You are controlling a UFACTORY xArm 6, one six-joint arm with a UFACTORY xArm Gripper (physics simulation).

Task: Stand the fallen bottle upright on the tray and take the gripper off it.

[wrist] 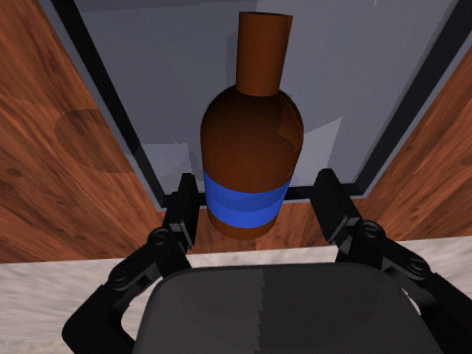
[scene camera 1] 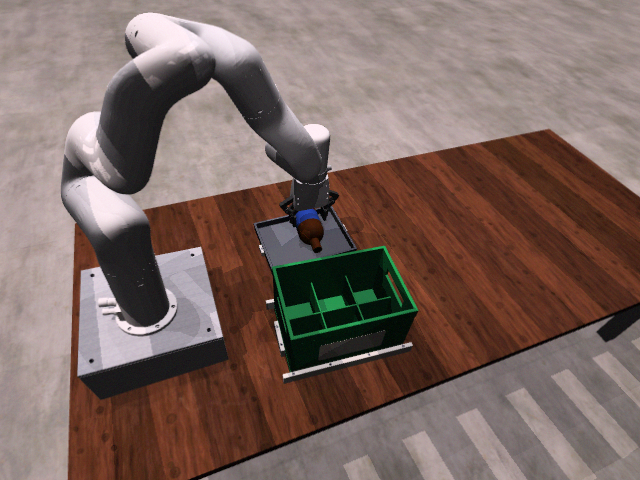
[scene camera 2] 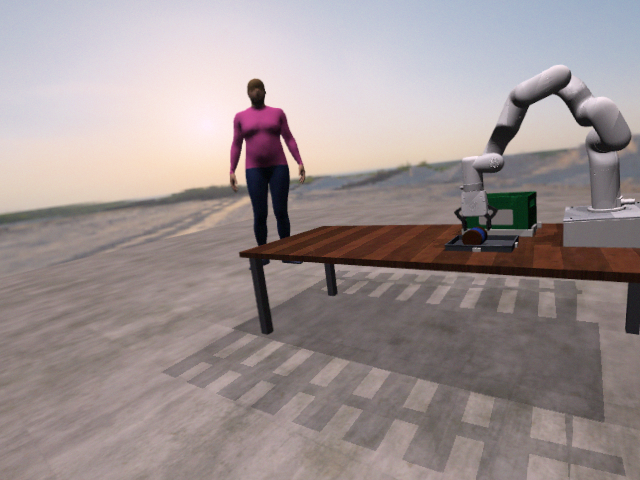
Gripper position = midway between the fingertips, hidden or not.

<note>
In view: my gripper (scene camera 1: 308, 220) and a brown bottle (scene camera 1: 310, 230).
The brown bottle shows as well in the wrist view (wrist: 252, 133). My gripper shows as well in the wrist view (wrist: 255, 184) and in scene camera 2 (scene camera 2: 476, 230).
</note>
